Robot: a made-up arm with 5 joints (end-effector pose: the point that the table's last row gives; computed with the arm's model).
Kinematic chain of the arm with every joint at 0, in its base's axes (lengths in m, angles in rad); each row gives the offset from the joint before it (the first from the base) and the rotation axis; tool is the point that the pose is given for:
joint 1: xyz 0 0 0.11 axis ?
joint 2: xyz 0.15 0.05 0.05 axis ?
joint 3: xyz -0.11 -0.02 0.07 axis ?
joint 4: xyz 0.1 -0.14 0 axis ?
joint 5: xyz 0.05 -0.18 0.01 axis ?
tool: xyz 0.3 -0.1 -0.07
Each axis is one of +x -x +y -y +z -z.
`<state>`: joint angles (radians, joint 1 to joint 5).
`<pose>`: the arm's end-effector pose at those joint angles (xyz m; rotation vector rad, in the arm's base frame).
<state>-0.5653 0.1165 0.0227 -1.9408 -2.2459</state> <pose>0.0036 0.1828 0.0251 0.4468 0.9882 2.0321</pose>
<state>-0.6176 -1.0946 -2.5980 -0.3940 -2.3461</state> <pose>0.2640 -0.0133 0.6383 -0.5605 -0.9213 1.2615</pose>
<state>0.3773 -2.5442 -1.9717 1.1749 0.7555</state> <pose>0.7765 -0.1741 0.2086 1.5818 -1.4591 -0.1264</pose>
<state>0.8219 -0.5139 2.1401 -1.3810 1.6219</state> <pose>0.0848 -0.6008 0.1129 -0.8255 1.0493 -0.5888</pose>
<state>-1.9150 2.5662 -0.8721 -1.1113 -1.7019</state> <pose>0.0972 -0.0314 0.1029 1.8094 -1.5472 -0.1118</pose>
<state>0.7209 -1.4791 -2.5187 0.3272 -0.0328</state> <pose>0.6527 -0.4764 0.0180 1.3863 -1.3032 -0.2745</pose>
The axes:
joint 1: +y
joint 2: -z
joint 3: +y
joint 4: -x
joint 5: -y

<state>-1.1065 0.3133 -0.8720 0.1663 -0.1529</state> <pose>-0.2770 -0.4474 0.4880 -0.0226 -1.7737 -0.5196</pose>
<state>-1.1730 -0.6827 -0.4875 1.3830 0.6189</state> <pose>-0.4220 0.0669 0.6229 -1.5023 -2.3509 -0.1170</pose>
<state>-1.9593 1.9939 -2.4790 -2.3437 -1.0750</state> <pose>-0.4282 0.2175 0.4640 -0.8932 -1.7907 -0.3005</pose>
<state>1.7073 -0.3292 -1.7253 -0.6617 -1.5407</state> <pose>0.2029 -0.0521 -0.3967 0.8057 1.3702 0.7196</pose>
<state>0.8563 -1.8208 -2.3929 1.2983 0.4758</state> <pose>0.4585 -0.5301 -0.0964 0.6222 -1.1011 -0.8112</pose>
